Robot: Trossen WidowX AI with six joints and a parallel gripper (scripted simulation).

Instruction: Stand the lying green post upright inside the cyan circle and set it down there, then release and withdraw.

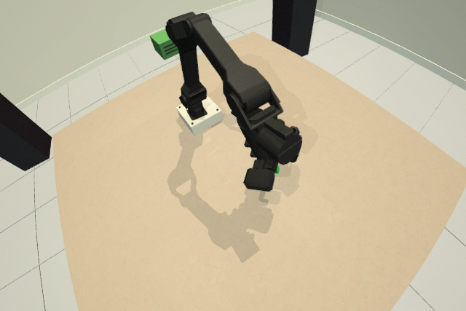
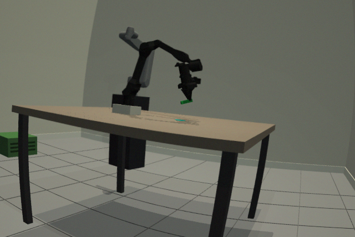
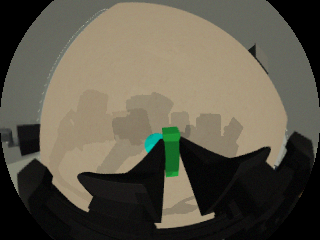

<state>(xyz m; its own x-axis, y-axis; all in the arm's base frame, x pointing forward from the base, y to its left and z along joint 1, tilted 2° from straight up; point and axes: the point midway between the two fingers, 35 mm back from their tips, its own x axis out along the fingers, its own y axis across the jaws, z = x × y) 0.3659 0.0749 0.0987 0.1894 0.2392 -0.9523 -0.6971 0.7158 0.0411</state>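
My gripper tip is now 11 cm above the cyan circle, 4 cm past it and 1 cm to the left of it. The rest, counted from my gripper tip: green post 1 cm to the right, 1 cm below, 1 cm behind.
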